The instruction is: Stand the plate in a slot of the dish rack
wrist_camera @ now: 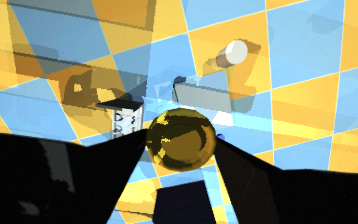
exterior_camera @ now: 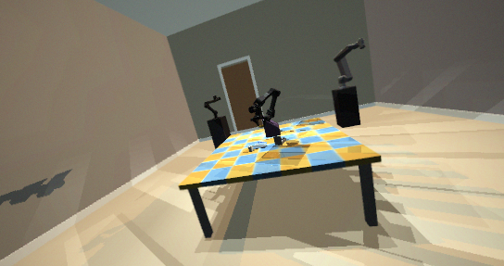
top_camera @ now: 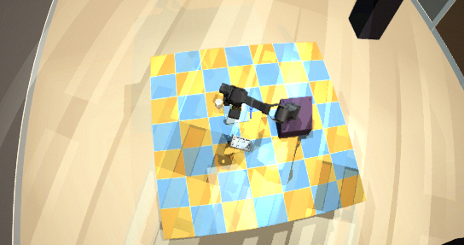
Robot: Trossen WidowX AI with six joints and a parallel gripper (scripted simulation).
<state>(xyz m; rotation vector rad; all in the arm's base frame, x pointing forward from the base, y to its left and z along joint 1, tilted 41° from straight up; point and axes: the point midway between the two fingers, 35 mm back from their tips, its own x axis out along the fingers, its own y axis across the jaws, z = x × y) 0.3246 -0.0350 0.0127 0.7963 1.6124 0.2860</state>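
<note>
Now: the dish rack 2 cm behind my gripper tip, 14 cm to the left of it and 16 cm below it. Also, from my gripper tip: white cup (9 cm ahead, 14 cm to the right, 16 cm below); blue spoon (12 cm behind, 7 cm to the right, 18 cm below); plate (1 cm above).
</note>
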